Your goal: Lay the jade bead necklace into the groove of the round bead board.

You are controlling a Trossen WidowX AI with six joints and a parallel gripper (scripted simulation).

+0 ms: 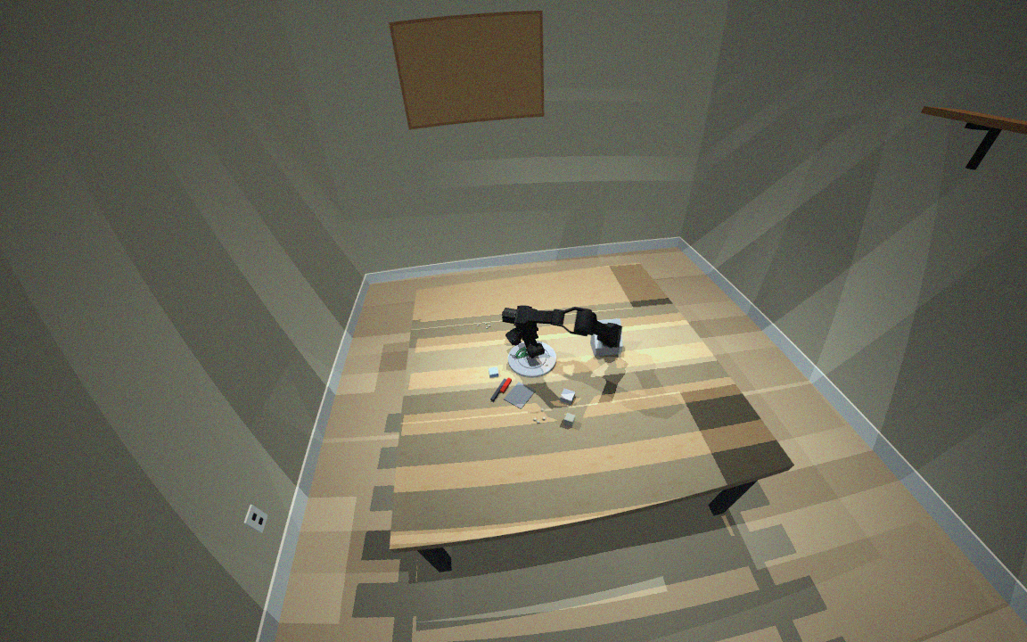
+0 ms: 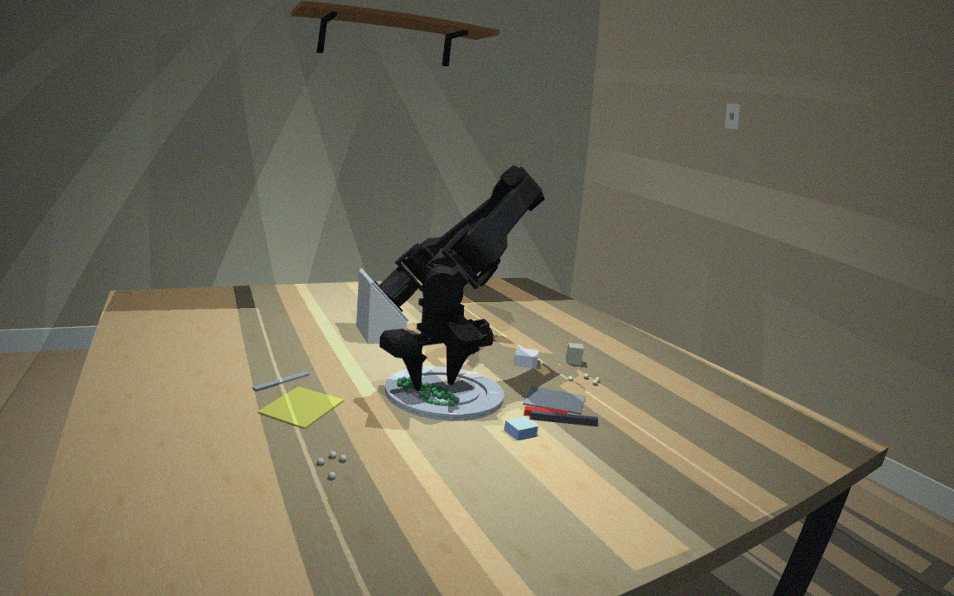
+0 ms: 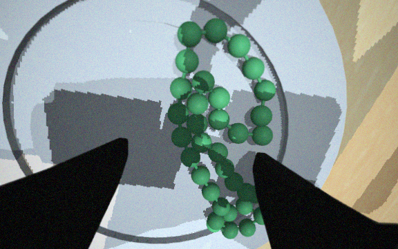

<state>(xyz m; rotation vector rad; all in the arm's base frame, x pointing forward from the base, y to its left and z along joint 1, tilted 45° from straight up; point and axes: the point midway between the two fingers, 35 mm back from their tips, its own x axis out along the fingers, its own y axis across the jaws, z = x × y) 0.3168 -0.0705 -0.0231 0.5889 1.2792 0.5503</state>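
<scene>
The round grey bead board is 20 mm to the left of my gripper tip and 10 mm below it. Also, from my gripper tip: grey plate (90 mm ahead, 190 mm to the left, 20 mm below); then blue block (170 mm ahead, 50 mm to the left, 10 mm below); then red and black pen (150 mm ahead, 140 mm to the left, 10 mm below).
</scene>
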